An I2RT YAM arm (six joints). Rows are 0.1 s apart.
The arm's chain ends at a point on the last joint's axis. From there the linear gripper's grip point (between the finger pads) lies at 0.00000 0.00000 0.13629 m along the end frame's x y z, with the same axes.
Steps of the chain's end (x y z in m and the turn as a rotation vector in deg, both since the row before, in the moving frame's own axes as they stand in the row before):
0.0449 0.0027 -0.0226 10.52 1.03 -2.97
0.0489 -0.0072 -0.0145 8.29 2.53 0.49
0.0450 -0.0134 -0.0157 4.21 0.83 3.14
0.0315 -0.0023 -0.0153 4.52 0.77 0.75
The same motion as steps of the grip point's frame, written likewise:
0.0467 -0.0222 -0.0249 10.52 1.03 -2.97
0.0550 -0.0268 -0.0161 8.29 2.53 0.49
0.0472 -0.0233 -0.0161 4.21 0.83 3.14
0.0334 -0.0130 -0.0157 4.52 0.77 0.75

